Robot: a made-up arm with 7 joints.
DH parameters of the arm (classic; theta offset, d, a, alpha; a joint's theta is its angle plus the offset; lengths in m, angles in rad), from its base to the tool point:
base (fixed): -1.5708 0.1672 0 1.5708
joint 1: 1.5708 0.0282 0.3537 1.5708
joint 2: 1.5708 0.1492 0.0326 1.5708
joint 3: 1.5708 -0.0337 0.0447 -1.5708
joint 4: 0 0.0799 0.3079 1.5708
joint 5: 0 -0.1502 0.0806 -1.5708
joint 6: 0 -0.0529 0.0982 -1.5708
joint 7: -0.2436 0 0.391 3.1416
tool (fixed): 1.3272 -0.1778 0 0
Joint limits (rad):
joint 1: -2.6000..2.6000
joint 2: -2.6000..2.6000
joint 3: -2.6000..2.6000
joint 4: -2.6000..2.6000
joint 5: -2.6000..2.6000
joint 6: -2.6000..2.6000
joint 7: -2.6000..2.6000
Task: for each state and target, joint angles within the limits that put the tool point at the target. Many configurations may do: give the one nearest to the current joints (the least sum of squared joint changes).
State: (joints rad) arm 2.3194 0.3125 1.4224 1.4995 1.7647 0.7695 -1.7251
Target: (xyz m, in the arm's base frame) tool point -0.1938 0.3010 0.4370
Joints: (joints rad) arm 1.9074 0.2105 1.7768 1.6527 2.1952 0.7904 -1.7238
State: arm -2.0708 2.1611 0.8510 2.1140 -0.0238 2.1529 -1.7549
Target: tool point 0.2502 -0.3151 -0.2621
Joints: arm -2.6000 1.7757 0.8944 2.1770 0.1743 1.8781 -2.2785
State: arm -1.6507 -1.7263 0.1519 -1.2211 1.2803 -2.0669 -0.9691
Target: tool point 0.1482 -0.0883 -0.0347
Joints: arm -1.5126 -1.3885 -0.2379 -0.9844 1.0895 -2.0353 -0.9570
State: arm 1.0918 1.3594 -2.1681 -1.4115 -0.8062 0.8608 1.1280
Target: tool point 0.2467 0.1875 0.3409
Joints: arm 0.6225 1.6692 -2.2957 -1.0025 -1.0353 1.2325 1.9304
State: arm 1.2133 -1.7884 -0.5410 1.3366 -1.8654 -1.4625 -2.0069
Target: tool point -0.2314 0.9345 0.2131
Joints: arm 1.5260 -2.3629 -0.4584 1.2282 -1.9796 -1.5761 -1.8434
